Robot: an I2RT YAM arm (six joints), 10 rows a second.
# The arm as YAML. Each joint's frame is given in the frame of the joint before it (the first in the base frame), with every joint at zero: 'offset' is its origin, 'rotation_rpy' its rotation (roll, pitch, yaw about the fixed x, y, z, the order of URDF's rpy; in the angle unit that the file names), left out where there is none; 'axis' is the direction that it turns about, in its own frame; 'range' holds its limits. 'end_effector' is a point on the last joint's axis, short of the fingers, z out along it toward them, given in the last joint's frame.
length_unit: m
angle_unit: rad
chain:
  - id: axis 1
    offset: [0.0, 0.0, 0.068]
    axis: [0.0, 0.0, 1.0]
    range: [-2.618, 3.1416]
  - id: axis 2
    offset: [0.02, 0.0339, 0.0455]
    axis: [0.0, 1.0, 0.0]
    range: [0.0, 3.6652]
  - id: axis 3
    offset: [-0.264, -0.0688, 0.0]
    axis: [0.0, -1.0, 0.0]
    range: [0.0, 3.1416]
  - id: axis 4
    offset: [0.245, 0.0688, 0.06]
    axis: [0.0, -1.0, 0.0]
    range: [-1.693, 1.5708]
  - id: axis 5
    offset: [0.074, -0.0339, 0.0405]
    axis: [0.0, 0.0, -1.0]
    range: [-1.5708, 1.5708]
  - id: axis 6
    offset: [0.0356, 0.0, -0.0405]
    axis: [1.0, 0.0, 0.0]
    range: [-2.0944, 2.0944]
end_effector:
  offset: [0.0, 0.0, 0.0]
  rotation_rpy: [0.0, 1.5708, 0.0]
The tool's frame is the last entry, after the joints.
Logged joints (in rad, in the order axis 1, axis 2, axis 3, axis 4, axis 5, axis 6), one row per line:
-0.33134 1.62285 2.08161 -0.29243 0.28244 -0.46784
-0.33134 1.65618 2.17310 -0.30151 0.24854 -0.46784
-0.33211 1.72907 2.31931 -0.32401 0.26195 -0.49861
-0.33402 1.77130 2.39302 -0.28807 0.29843 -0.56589
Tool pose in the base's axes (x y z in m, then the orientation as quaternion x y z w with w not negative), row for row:
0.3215 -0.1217 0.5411 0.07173 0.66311 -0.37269 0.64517
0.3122 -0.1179 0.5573 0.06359 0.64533 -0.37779 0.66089
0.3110 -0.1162 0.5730 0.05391 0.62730 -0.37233 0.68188
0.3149 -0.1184 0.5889 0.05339 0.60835 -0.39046 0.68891
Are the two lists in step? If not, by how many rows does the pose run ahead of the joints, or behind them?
The pose runs 1 row behind the joints: the pose in row i belongs to the joints in row i - 1.
